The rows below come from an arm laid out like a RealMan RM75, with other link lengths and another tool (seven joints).
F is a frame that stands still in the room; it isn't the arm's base.
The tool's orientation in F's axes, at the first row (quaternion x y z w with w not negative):
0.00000, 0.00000, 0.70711, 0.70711
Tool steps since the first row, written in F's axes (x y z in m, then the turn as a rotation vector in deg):
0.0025, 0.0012, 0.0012, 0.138, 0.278, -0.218
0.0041, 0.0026, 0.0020, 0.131, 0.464, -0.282
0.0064, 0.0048, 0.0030, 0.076, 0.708, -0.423
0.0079, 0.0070, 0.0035, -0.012, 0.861, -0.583
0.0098, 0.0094, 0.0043, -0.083, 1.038, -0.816
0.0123, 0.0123, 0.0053, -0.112, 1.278, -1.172
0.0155, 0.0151, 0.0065, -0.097, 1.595, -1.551
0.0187, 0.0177, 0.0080, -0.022, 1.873, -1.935
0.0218, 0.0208, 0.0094, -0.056, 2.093, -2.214
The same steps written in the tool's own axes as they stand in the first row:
0.0012, -0.0025, 0.0012, 0.278, -0.138, -0.218
0.0026, -0.0041, 0.0020, 0.464, -0.131, -0.282
0.0048, -0.0064, 0.0030, 0.708, -0.076, -0.423
0.0070, -0.0079, 0.0035, 0.861, 0.012, -0.583
0.0094, -0.0098, 0.0043, 1.038, 0.083, -0.816
0.0123, -0.0123, 0.0053, 1.278, 0.112, -1.172
0.0151, -0.0155, 0.0065, 1.595, 0.097, -1.551
0.0177, -0.0187, 0.0080, 1.873, 0.022, -1.935
0.0208, -0.0218, 0.0094, 2.093, 0.056, -2.214

